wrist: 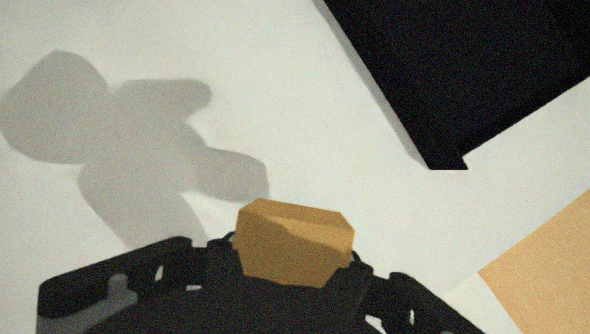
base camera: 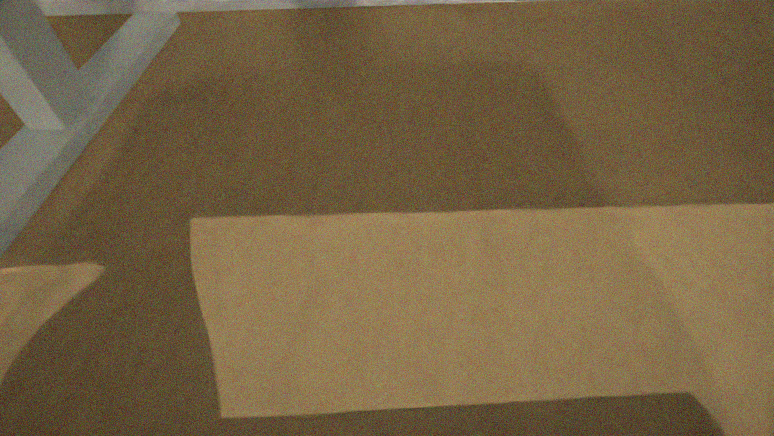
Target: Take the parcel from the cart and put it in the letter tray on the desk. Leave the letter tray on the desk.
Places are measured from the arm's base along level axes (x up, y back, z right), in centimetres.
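Pixels of known places: gripper, between the fingertips: (wrist: 291,247).
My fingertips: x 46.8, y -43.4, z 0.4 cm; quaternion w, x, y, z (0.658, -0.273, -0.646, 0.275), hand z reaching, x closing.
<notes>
Ahead of a thing's pixels: the offset from my fingertips to its top centre. "spot": to the spot under its first point. Level surfaces: height alone.
My gripper (wrist: 291,247) is shut on the parcel {dx +4.9, dy -0.3, dz +0.3 cm} (wrist: 295,252), a small orange-brown block at the lower middle of the wrist view. They are above the white desk top {dx -14.4 cm} (wrist: 280,65). The letter tray {spot: dx -9.7, dy +5.0, dz +16.8 cm} (wrist: 447,161), black inside with a grey outer side, stands on the desk at the upper right of the wrist view, ahead and to the right of the parcel and apart from it. Part of the tray is cut off by the view's edge. The cart does not show in either view.
The arm's shadow lies on the desk at the left of the wrist view. Orange-tan floor {dx -86.5 cm} (wrist: 550,270) shows beyond the desk edge at the lower right. In the base camera, a pale grey slanted leg frame (base camera: 102,81) stands at the upper left over brown floor (base camera: 433,303) with shadows.
</notes>
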